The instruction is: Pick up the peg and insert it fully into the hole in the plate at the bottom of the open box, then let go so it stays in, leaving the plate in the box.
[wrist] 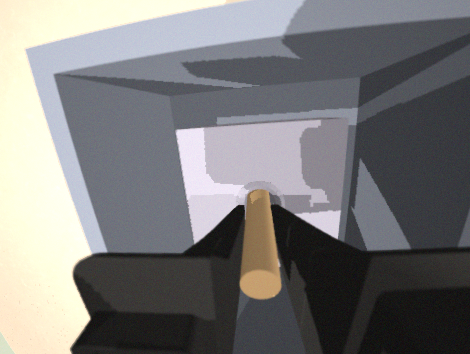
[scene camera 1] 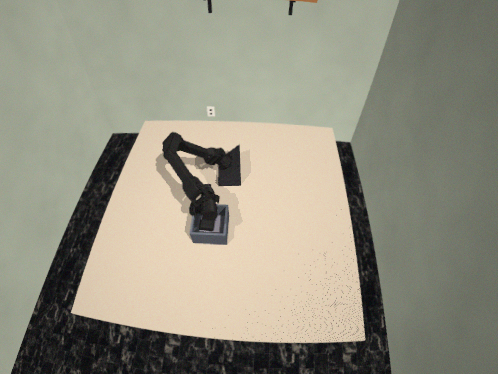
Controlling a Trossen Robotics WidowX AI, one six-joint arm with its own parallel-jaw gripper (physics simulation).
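Frame: origin at the arm's base, x ahead, y left, z up, level; centimetres.
Where they show: gripper, fingertip midpoint: [wrist: 257,212]; arm's base at its link origin: [scene camera 1: 227,163].
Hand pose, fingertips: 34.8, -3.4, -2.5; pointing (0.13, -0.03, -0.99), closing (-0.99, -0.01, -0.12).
Things, the pixels of their top centre, and the offset from my fingertips, as dx, dy, dz. "pt": a spot on its surface instead. Level surfaces: height alone.
- tan round peg at its top centre: [wrist: 254,279] -0.1, -0.1, +4.9
- ringed hole at a spot on its surface: [wrist: 277,192] pt -1.1, -1.2, -0.2
- pale lilac plate at its top centre: [wrist: 259,205] [scene camera 1: 210,222] -0.1, -0.4, -0.1
- open blue-grey box at its top centre: [wrist: 256,247] [scene camera 1: 209,218] -0.1, -0.4, +3.6
- beige table at its surface level: dz -6.2
The tan round peg [wrist: 260,240] stands roughly upright between the black fingertips in the wrist view, its far end over or in the ringed hole [wrist: 277,192] of the plate. How deep the far end sits is hidden. My gripper [wrist: 257,212] [scene camera 1: 207,225] is shut on the peg and reaches down into the box. The pale lilac plate [wrist: 250,155] lies at the bottom of the open blue-grey box [scene camera 1: 210,239] [wrist: 135,35]. The fingers hide the plate's near part. The peg cannot be made out in the scene view.
The box walls rise close around the fingers. The box stands on a beige table [scene camera 1: 280,225], in front of the arm's dark base plate [scene camera 1: 230,175]. The arm [scene camera 1: 180,167] bends out to the left of the base.
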